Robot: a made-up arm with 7 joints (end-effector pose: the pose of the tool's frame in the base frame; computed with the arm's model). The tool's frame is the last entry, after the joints. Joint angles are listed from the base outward.
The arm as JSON. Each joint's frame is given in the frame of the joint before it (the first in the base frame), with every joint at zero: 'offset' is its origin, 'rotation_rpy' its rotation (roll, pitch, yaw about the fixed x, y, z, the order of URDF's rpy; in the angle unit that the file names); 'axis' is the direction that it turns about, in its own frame. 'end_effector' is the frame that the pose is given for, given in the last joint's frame.
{
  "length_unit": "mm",
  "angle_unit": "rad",
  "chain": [
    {
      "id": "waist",
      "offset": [
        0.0,
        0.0,
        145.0
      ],
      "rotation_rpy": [
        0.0,
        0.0,
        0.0
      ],
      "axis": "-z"
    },
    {
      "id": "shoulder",
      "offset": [
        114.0,
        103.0,
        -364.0
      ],
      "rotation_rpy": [
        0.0,
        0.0,
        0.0
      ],
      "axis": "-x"
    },
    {
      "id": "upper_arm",
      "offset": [
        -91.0,
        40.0,
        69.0
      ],
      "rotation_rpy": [
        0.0,
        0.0,
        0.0
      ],
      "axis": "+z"
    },
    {
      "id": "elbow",
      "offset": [
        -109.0,
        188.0,
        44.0
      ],
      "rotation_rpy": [
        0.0,
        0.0,
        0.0
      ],
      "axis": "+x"
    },
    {
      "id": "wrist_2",
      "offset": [
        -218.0,
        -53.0,
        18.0
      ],
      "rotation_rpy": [
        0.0,
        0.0,
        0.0
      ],
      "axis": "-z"
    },
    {
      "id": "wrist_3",
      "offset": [
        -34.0,
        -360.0,
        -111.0
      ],
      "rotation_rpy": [
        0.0,
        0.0,
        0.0
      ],
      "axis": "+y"
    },
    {
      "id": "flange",
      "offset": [
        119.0,
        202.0,
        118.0
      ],
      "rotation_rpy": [
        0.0,
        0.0,
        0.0
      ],
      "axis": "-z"
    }
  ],
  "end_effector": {
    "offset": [
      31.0,
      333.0,
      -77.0
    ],
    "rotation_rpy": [
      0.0,
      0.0,
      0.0
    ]
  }
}
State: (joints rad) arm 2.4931 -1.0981 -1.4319 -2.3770 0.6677 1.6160 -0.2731
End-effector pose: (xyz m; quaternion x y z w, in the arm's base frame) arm 0.0284 -0.0663 0.0889 -0.6772 -0.5067 0.3099 0.4343
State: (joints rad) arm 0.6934 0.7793 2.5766 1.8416 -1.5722 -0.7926 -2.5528
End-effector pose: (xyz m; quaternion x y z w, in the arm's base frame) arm -0.2340 0.1049 -0.0854 0.4706 -0.8566 0.1838 0.1046
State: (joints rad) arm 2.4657 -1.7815 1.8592 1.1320 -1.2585 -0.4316 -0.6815
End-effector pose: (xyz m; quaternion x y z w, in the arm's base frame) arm 0.1820 -0.1556 -0.6777 -0.4609 -0.4611 0.7475 0.1272
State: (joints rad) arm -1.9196 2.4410 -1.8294 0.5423 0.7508 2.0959 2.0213
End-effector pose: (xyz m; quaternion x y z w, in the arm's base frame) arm 0.4203 0.6691 -0.3532 0.1461 0.1459 -0.2909 0.9342
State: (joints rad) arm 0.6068 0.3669 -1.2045 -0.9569 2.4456 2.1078 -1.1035
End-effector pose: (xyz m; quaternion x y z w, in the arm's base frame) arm 0.3564 0.4832 -0.1647 0.0023 -0.7004 -0.6025 0.3827
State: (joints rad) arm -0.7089 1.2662 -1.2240 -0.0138 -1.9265 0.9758 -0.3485
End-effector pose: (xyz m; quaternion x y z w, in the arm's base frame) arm -0.2222 0.1750 -0.7216 -0.7055 0.4199 0.2714 0.5023
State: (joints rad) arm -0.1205 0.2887 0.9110 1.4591 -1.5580 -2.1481 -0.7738
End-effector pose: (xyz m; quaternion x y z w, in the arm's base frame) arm -0.5342 -0.0237 -0.1776 0.7606 -0.6226 -0.1277 0.1322
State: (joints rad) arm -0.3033 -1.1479 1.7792 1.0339 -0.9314 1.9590 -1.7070
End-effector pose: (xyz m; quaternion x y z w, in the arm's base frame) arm -0.0065 -0.0211 -0.2831 0.4700 -0.0892 -0.6212 0.6207
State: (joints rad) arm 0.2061 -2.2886 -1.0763 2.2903 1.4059 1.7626 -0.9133
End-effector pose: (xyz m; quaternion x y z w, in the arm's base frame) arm 0.0578 -0.1872 0.0275 -0.1113 0.4507 -0.0623 0.8835
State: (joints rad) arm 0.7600 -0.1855 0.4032 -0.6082 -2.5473 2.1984 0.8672
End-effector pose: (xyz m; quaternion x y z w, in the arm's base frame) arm -0.0922 -0.0577 -0.3840 -0.9330 0.1217 0.2989 0.1594
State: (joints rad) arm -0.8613 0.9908 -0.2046 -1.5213 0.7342 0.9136 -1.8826
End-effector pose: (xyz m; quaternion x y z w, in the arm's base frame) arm -0.7350 -0.0087 -0.4374 -0.7045 0.1986 0.2441 0.6362
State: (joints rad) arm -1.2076 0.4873 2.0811 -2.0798 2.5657 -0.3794 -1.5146
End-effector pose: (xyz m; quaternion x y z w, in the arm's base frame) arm 0.0263 0.1199 -0.1423 0.3324 -0.8057 0.4658 0.1525
